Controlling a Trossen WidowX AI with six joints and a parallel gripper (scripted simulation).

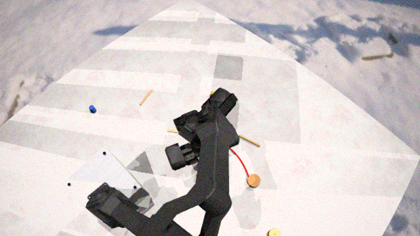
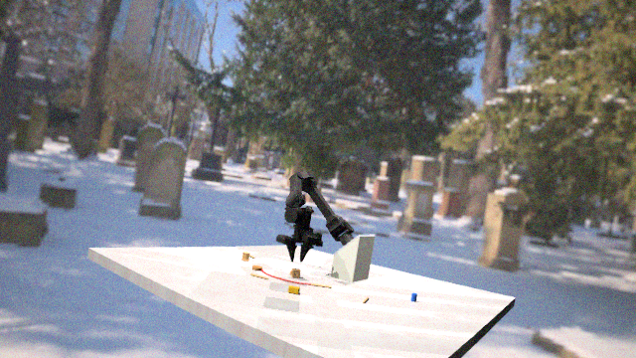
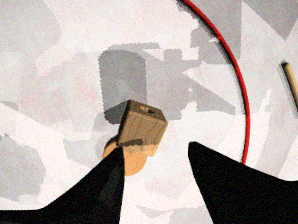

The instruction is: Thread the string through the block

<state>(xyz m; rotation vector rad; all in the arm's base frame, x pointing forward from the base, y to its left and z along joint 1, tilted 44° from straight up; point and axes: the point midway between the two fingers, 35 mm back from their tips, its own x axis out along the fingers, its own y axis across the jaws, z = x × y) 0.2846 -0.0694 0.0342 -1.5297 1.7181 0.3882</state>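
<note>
The wooden block is 50 mm below my gripper tip and 10 mm behind it. From my gripper tip the other things lie so: yellow piece: 200 mm ahead, 160 mm to the left, 50 mm below; then round wooden button: 140 mm to the right, 70 mm ahead, 50 mm below; then blue cylinder: 440 mm to the left, 160 mm behind, 50 mm below.
</note>
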